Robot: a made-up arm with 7 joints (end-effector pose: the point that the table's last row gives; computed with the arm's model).
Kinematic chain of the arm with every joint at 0, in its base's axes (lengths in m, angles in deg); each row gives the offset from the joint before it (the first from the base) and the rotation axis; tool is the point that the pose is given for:
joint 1: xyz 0 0 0.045 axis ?
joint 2: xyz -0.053 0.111 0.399 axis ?
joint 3: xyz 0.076 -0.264 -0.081 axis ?
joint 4: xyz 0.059 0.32 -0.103 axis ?
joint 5: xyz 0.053 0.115 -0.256 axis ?
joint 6: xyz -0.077 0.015 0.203 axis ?
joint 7: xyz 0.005 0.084 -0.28 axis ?
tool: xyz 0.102 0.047 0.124
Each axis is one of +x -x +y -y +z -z.
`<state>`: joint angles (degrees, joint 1 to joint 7).
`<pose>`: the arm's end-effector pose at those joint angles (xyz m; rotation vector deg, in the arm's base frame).
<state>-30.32 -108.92 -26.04 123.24 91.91 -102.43 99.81</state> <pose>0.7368 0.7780 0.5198 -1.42 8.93 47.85</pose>
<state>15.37 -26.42 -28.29 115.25 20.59 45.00 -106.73</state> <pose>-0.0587 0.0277 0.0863 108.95 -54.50 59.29</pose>
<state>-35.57 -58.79 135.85 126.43 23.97 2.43 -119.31</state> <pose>0.0304 -0.1890 0.3777 -98.09 -87.02 102.35</pose>
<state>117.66 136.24 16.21 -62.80 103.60 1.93 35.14</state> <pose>-0.6589 -0.1101 -0.1030 -35.02 -139.88 -38.44</pose>
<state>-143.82 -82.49 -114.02 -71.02 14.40 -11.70 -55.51</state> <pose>0.2202 -0.1161 -0.5581 -123.76 -36.85 -84.73</pose>
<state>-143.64 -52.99 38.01 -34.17 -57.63 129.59 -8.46</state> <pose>0.1011 0.7218 -0.4410 23.23 -98.44 141.92</pose>
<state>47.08 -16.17 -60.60 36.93 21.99 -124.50 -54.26</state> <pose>0.0226 0.0975 0.4184 120.01 118.04 39.73</pose>
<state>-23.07 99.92 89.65 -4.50 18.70 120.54 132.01</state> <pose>0.3063 -0.1023 0.0509 84.29 80.12 -24.18</pose>
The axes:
joint 1: -y
joint 2: -x
joint 3: +y
joint 4: +z
joint 5: +x
joint 6: +x
joint 7: +y

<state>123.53 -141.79 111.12 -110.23 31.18 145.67 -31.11</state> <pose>-0.3906 0.0600 -0.2253 143.63 19.92 20.64</pose>
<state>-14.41 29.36 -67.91 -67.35 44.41 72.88 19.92</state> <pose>0.2141 0.1479 0.5024 97.72 -66.24 49.37</pose>
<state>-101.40 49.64 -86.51 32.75 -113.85 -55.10 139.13</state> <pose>0.2383 0.1242 -0.0751 -53.90 -13.05 -82.24</pose>
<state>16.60 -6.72 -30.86 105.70 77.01 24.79 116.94</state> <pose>-0.1800 0.1592 0.1169 79.44 -121.79 -101.37</pose>
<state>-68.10 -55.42 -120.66 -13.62 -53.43 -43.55 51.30</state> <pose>0.6018 -0.0973 0.0484 -29.52 51.71 -121.70</pose>
